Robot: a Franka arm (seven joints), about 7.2 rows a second.
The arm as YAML. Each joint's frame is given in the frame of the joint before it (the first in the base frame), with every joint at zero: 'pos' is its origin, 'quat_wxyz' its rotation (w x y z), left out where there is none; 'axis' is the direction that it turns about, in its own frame. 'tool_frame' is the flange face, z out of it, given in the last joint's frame.
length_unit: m
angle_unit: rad
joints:
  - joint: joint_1
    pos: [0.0, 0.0, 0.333]
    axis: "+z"
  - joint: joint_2
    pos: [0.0, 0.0, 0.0]
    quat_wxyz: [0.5, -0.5, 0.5, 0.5]
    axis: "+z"
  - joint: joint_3
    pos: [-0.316, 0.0, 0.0]
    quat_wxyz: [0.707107, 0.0, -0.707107, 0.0]
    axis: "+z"
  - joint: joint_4
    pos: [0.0, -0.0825, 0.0]
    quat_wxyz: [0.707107, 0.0, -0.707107, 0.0]
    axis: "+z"
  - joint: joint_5
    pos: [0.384, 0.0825, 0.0]
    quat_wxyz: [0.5, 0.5, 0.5, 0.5]
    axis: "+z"
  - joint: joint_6
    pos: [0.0, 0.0, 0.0]
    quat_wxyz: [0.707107, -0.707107, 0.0, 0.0]
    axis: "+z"
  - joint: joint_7
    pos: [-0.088, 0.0, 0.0]
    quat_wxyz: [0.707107, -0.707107, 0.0, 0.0]
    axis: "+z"
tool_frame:
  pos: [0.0, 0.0, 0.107]
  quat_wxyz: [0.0, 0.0, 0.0, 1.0]
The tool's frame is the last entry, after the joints.
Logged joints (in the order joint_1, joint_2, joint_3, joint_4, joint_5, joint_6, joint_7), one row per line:
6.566, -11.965, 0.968, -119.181, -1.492, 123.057, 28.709
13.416, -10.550, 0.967, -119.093, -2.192, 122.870, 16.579
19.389, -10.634, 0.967, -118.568, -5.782, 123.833, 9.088
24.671, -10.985, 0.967, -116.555, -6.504, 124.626, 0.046
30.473, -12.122, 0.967, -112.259, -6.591, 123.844, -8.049
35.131, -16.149, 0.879, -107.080, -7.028, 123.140, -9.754
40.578, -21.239, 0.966, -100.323, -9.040, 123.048, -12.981
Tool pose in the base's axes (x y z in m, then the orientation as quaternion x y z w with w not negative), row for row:
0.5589, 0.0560, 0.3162, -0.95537, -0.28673, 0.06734, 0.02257
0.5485, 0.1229, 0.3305, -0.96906, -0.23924, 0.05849, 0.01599
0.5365, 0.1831, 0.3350, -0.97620, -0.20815, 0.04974, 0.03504
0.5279, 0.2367, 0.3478, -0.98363, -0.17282, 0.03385, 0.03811
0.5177, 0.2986, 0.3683, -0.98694, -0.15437, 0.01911, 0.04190
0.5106, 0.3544, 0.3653, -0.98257, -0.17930, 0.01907, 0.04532
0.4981, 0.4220, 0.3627, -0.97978, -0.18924, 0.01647, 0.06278
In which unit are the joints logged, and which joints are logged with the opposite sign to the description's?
The joints are logged in degrees. Opposite sign: joint_2, joint_3, joint_5, joint_7.
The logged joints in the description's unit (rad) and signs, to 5 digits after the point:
0.11460, 0.20883, -0.01689, -2.08010, 0.02604, 2.14775, -0.50107
0.23415, 0.18413, -0.01688, -2.07856, 0.03826, 2.14449, -0.28936
0.33840, 0.18560, -0.01688, -2.06940, 0.10091, 2.16129, -0.15862
0.43059, 0.19172, -0.01688, -2.03427, 0.11352, 2.17513, -0.00080
0.53185, 0.21157, -0.01688, -1.95929, 0.11503, 2.16149, 0.14048
0.61315, 0.28185, -0.01534, -1.86890, 0.12266, 2.14920, 0.17024
0.70822, 0.37069, -0.01686, -1.75097, 0.15778, 2.14759, 0.22656

